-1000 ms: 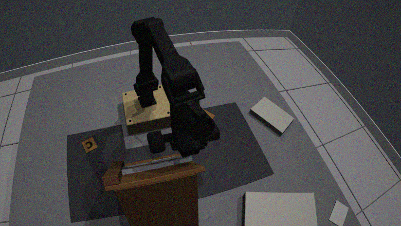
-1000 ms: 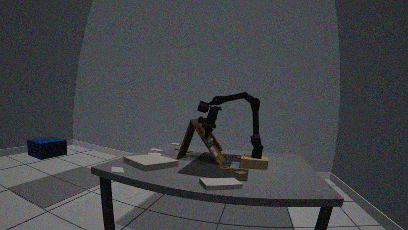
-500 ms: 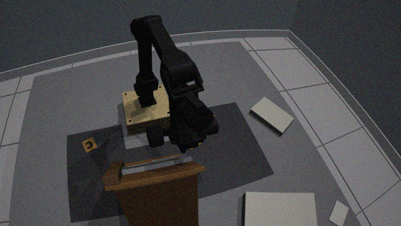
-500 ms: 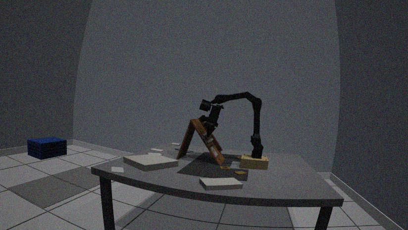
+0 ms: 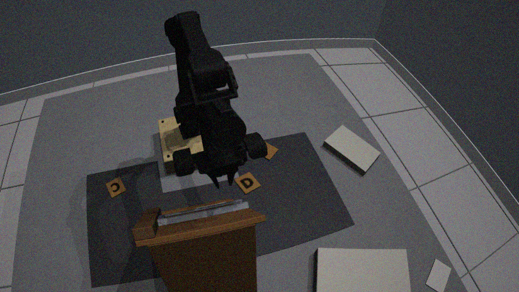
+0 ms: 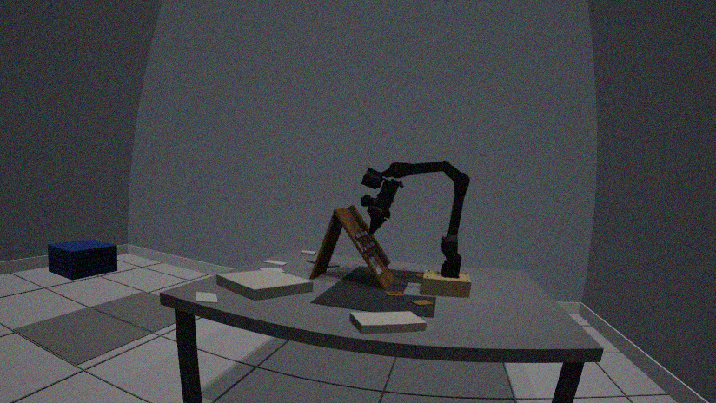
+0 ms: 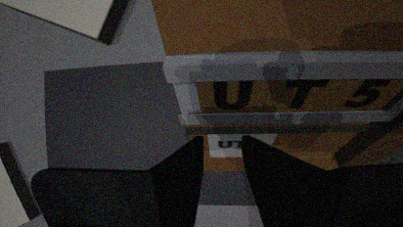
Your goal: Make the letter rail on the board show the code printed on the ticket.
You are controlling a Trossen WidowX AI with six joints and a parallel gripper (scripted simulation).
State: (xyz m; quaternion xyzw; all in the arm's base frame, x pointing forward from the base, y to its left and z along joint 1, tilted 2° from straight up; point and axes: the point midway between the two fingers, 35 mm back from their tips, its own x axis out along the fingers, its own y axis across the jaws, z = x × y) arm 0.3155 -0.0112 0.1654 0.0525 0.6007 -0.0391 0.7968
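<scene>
Now: gripper tip 40 mm above the letter tile, 30 mm short of it and 10 mm to the left of it. Round my gripper tip: pale slab 500 mm to the left, 190 mm below, 90 mm behind; then white ticket 120 mm below, 30 mm behind, 20 mm to the right.
</scene>
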